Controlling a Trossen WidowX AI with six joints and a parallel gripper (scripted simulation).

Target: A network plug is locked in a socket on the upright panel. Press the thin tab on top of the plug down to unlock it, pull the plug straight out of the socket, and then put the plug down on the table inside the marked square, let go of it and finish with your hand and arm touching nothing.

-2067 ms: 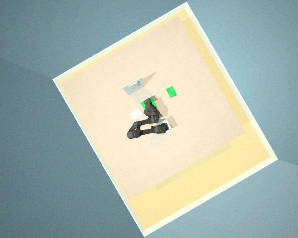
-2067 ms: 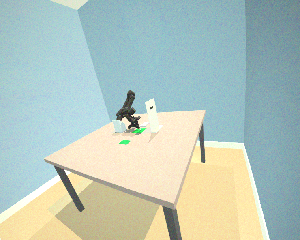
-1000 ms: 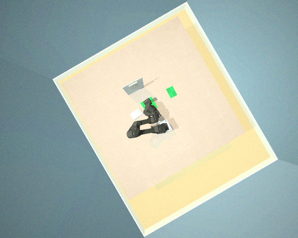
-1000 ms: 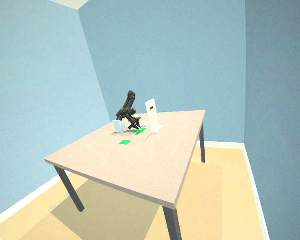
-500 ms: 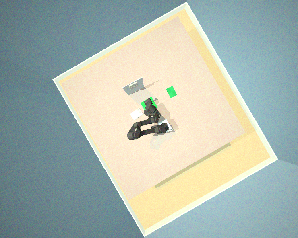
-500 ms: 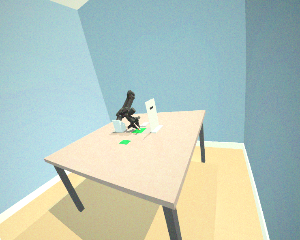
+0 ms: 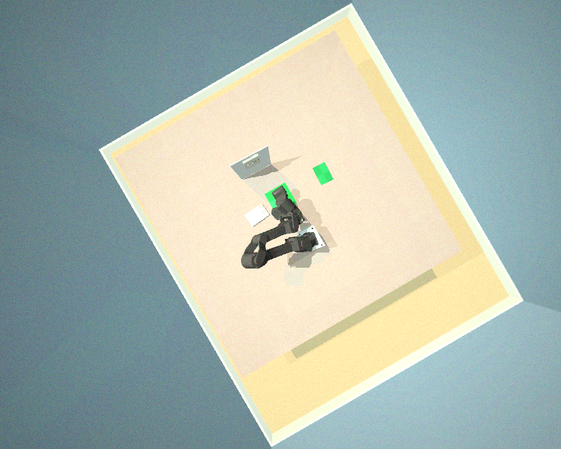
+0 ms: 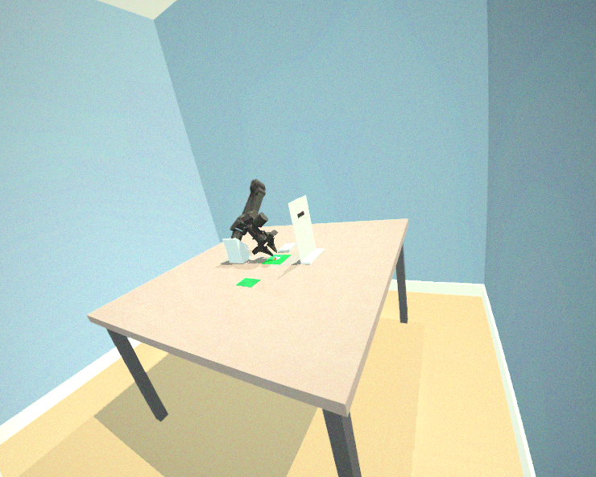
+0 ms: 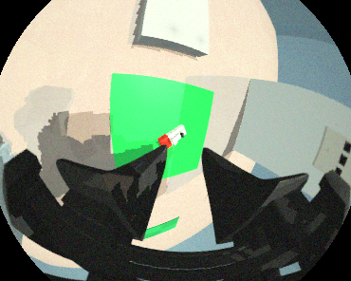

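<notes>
Right now the plug is 2 cm below my gripper tip. The rest, counted from my gripper tip: upright panel: 18 cm ahead, 11 cm above, 6 cm to the left; green square: 3 cm below.
</notes>
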